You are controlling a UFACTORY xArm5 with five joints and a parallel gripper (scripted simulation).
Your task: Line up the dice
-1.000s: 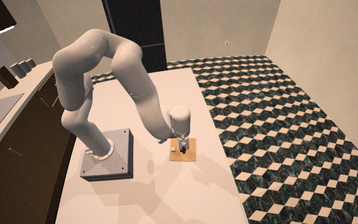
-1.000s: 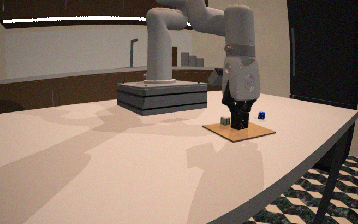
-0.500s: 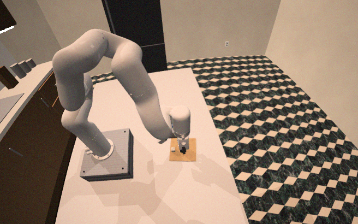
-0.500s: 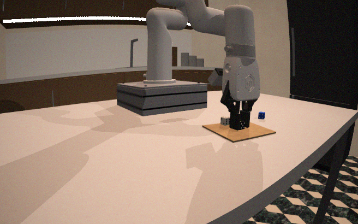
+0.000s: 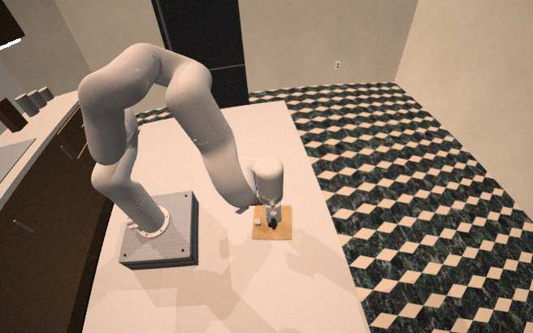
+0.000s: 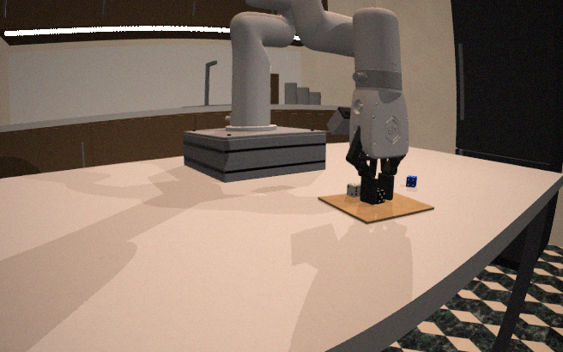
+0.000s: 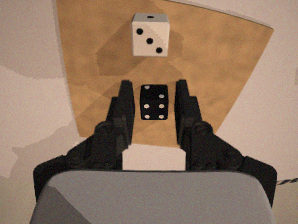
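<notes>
The black die lies 1 cm below my hand. Round my hand: blue die: 17 cm to the left, 2 cm below, 1 cm behind; tan mat: 2 cm below; white die: 5 cm behind, 1 cm to the left, 1 cm below.
</notes>
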